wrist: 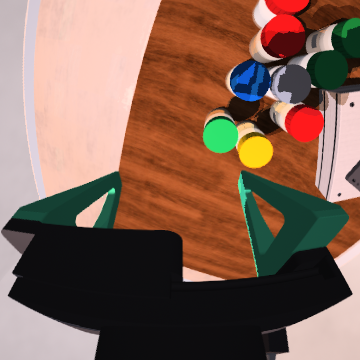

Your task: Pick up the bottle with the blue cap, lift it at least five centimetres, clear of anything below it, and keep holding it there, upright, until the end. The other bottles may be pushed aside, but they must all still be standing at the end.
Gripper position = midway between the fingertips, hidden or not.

Observation:
I see my gripper (179, 176), a yellow-capped bottle (254, 150), a green-capped bottle (220, 134), a red-capped bottle (283, 35) and a red-capped bottle (304, 122).

